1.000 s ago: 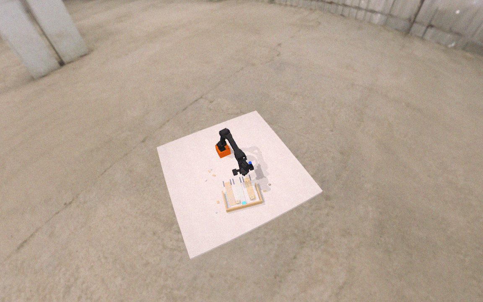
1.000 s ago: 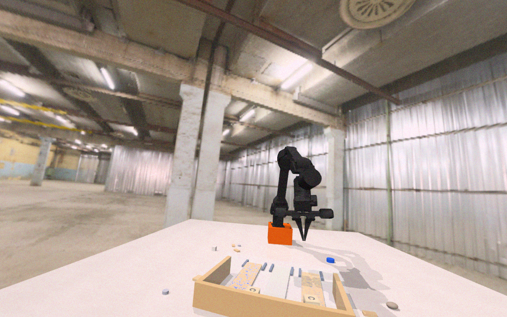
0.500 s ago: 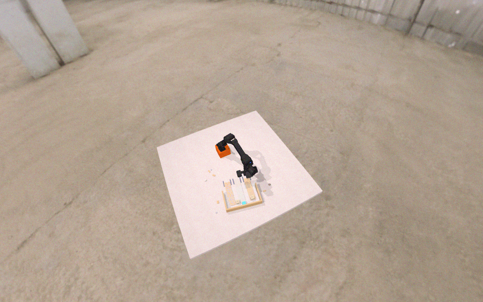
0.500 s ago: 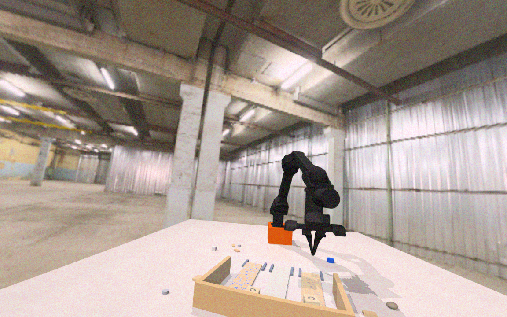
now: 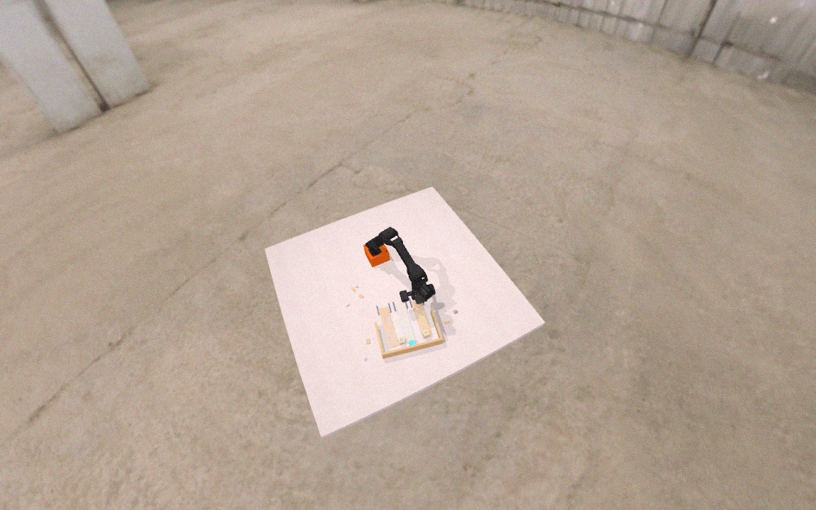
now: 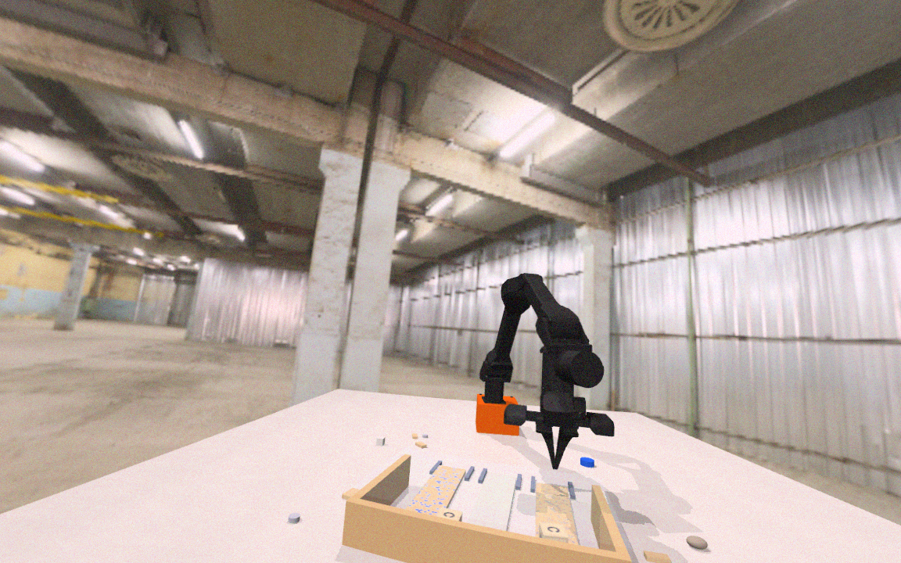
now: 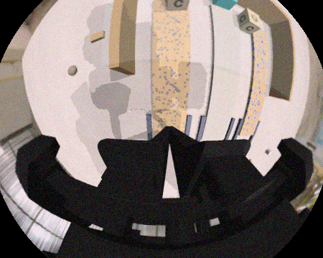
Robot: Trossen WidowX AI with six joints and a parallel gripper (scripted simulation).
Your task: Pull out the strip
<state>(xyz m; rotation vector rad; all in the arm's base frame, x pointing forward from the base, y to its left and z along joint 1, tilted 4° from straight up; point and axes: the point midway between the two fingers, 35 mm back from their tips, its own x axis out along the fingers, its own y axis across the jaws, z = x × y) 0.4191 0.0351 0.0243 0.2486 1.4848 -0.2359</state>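
My gripper tip is now 90 mm short of the strip, 40 mm above it and 30 mm to the left of it. Round my gripper tip: grey pebble (160 mm ahead, 150 mm to the left, 40 mm below); blue disc (150 mm behind, 130 mm to the left, 40 mm below).
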